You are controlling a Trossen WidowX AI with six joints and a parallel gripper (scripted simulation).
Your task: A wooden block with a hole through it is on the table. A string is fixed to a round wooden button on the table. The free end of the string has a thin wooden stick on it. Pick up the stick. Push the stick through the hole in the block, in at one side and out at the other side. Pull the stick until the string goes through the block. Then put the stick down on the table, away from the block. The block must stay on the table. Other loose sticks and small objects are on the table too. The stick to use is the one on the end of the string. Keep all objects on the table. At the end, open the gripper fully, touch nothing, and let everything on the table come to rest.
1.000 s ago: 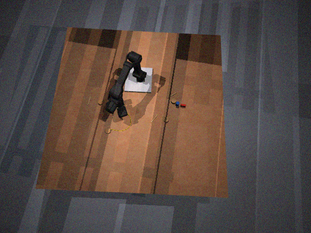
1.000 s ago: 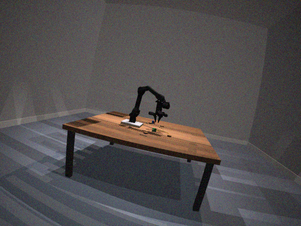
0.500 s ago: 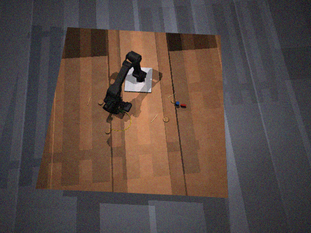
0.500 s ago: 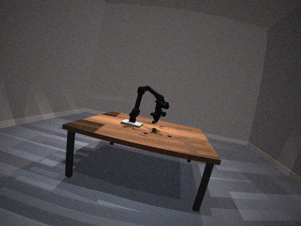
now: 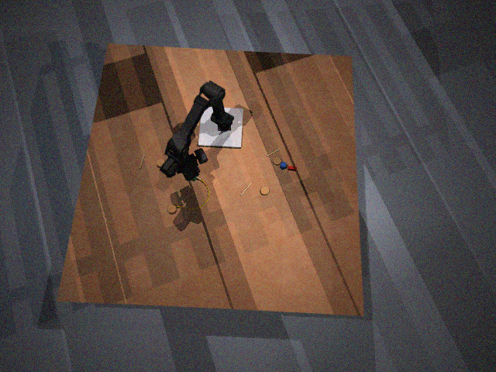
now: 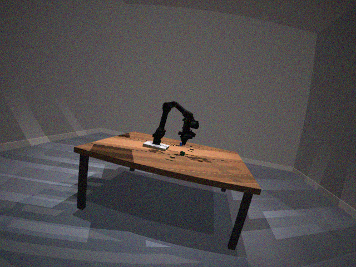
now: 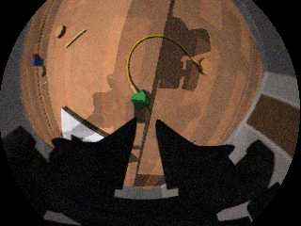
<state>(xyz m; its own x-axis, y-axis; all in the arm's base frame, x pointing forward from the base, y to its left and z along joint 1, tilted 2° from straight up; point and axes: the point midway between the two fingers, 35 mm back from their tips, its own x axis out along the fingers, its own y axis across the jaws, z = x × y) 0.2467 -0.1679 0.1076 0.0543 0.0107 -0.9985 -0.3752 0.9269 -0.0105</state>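
The green block lies 10 mm to the left of my gripper tip and 80 mm below it. The rest, counted from my gripper tip: round wooden button 160 mm ahead, 90 mm to the right, 80 mm below; blue piece 20 mm behind, 440 mm to the left, 70 mm below; thin wooden stick 10 mm ahead, 30 mm to the left, 80 mm below.
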